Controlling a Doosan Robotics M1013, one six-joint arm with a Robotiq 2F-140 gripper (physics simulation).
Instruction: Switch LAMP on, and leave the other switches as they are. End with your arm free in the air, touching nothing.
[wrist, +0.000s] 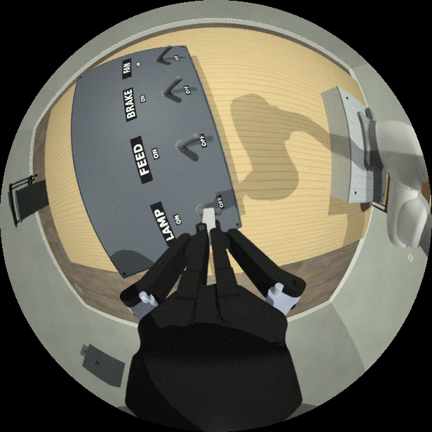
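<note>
The LAMP switch (201, 208) is a grey toggle near the bottom right of the dark panel (105, 165) in the wrist view. Part of its lever is hidden behind the fingertips; a bit shows on the side of its OFF label, and its exact lean is hard to tell. My gripper (209, 215) is shut and empty, with its pale tips right at the LAMP lever; whether they touch it I cannot tell. The FEED switch (187, 143), BRAKE switch (172, 89) and FAN switch (163, 56) lean toward their OFF labels.
The panel lies on a wooden table (280, 230). A grey block (342, 150) with the white robot arm (400, 150) beside it stands at the right. The arm's shadow falls on the table between panel and block. A dark box (103, 365) shows at the lower left.
</note>
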